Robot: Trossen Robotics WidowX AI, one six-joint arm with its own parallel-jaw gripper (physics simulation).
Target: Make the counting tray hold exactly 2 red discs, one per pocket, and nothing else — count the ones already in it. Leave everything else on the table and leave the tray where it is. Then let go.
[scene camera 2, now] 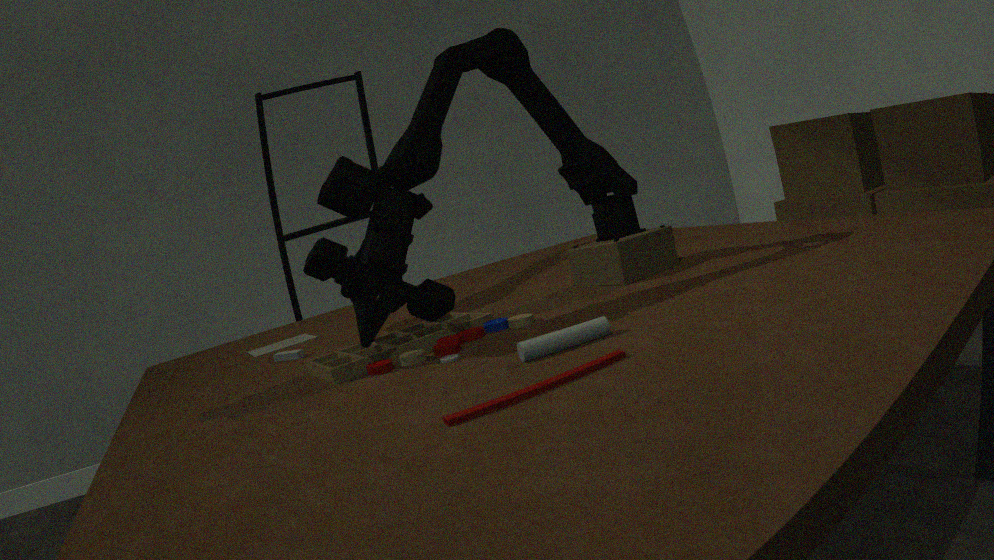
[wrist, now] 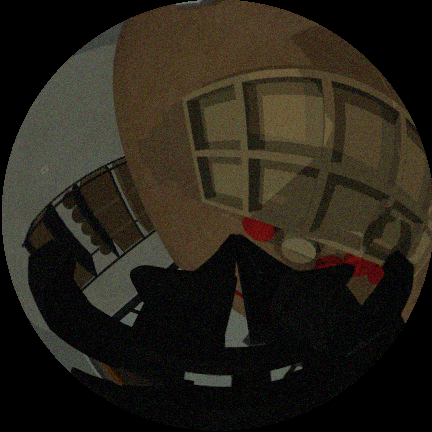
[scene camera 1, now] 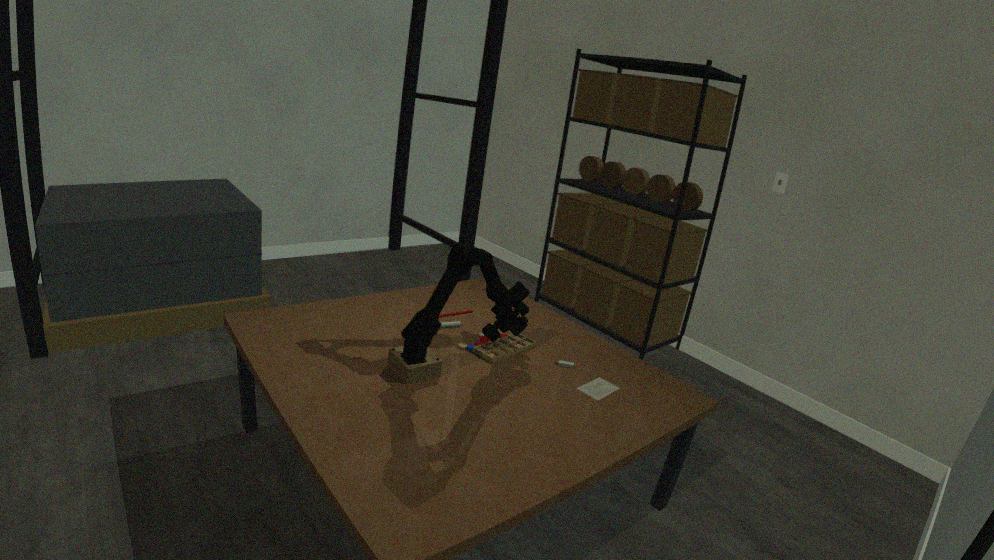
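The wooden counting tray (wrist: 225, 154) (scene camera 1: 506, 349) (scene camera 2: 346, 371) lies on the table, and the pockets I can see in the wrist view are empty. My gripper (wrist: 234, 238) (scene camera 2: 365, 340) (scene camera 1: 489, 335) is shut on nothing, its tips low at the tray's near edge. One red disc (wrist: 257, 229) (scene camera 2: 379, 367) lies on the table just outside the tray, right by the fingertips. A cream disc (wrist: 298, 250) (scene camera 2: 412, 358) lies beside it. More red discs (wrist: 356, 264) (scene camera 2: 447, 346) lie further along the same edge, with a blue disc (scene camera 2: 496, 325) beyond them.
A white cylinder (scene camera 2: 563, 339) (scene camera 1: 450, 323) and a thin red rod (scene camera 2: 534, 389) (scene camera 1: 456, 313) lie on the table past the discs. A small white piece (scene camera 1: 566, 363) and a white sheet (scene camera 1: 598, 388) lie to the tray's right. A shelf rack (scene camera 1: 559, 167) stands behind the table.
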